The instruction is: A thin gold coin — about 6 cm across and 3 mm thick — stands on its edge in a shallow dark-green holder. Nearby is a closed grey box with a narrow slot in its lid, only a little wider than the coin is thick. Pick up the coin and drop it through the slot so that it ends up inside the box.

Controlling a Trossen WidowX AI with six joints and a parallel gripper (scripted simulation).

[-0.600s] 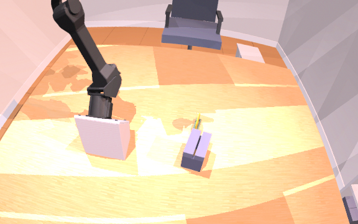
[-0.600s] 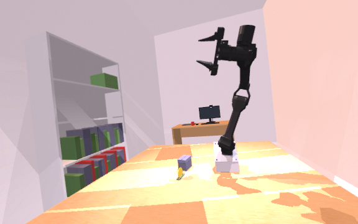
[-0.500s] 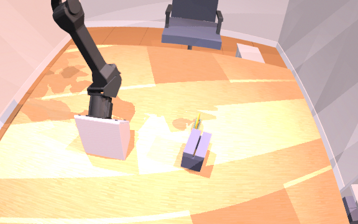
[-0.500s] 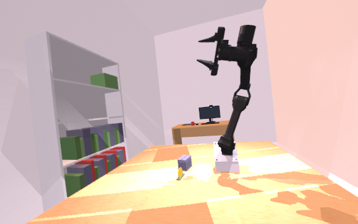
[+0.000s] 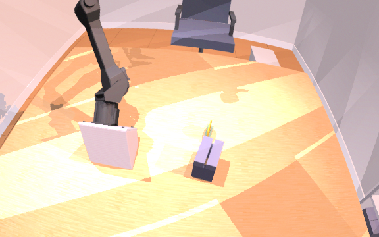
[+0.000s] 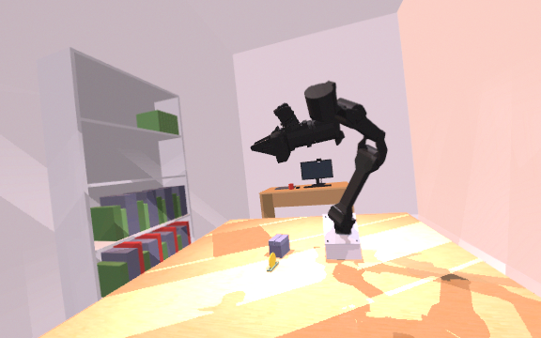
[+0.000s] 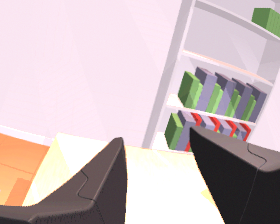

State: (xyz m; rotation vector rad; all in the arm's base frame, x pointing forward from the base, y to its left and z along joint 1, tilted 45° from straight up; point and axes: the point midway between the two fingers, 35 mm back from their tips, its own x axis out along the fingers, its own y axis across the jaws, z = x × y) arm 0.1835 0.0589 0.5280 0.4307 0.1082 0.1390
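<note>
The gold coin lies 80 mm ahead of my gripper tip, 280 mm to the right of it and 430 mm below it.
</note>
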